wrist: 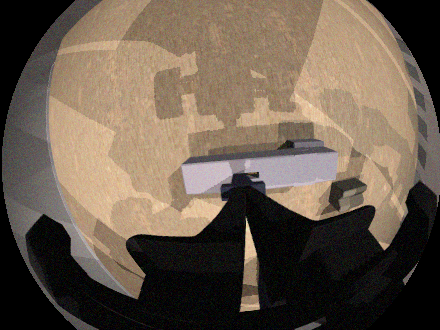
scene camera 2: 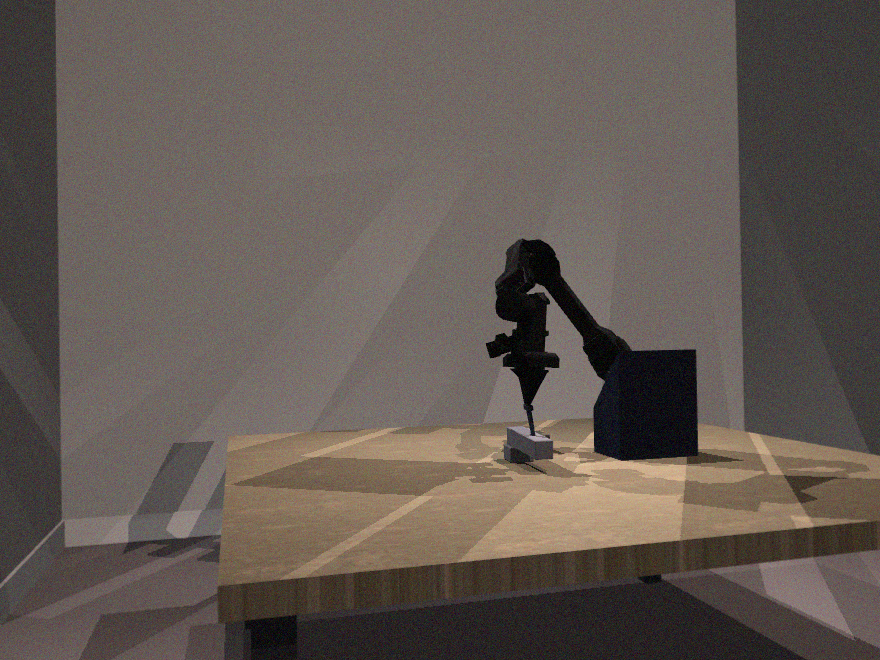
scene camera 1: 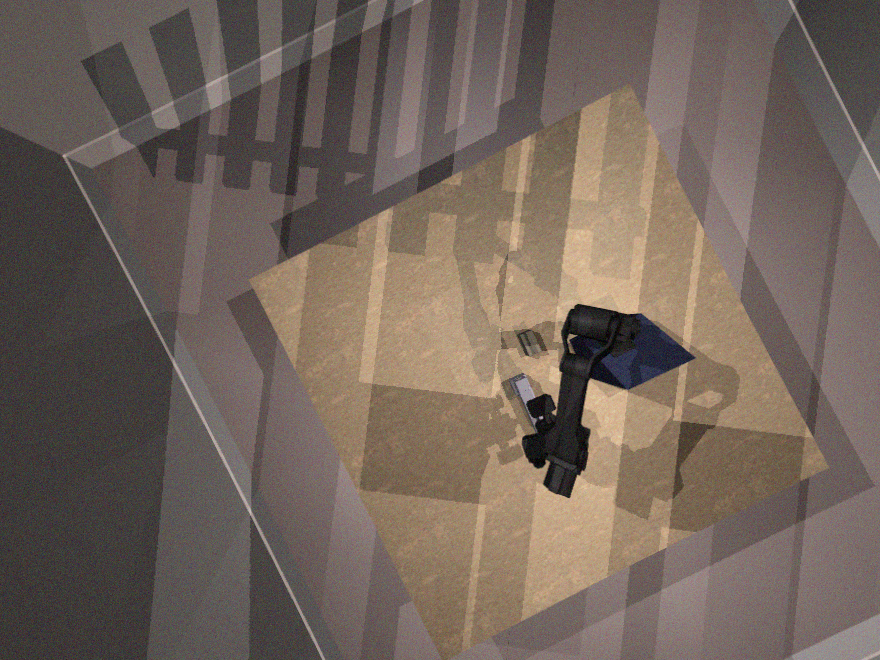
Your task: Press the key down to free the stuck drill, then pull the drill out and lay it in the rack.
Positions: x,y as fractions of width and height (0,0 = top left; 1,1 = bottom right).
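Observation:
Scene camera 2 shows my gripper (scene camera 2: 0.60,0.61) and a light grey block (scene camera 2: 0.59,0.68). The wrist view shows a small grey rack (wrist: 0.78,0.59), the light grey block (wrist: 0.69,0.49) and my gripper (wrist: 0.55,0.58). In scene camera 1, my gripper (scene camera 1: 0.61,0.65) is visible.

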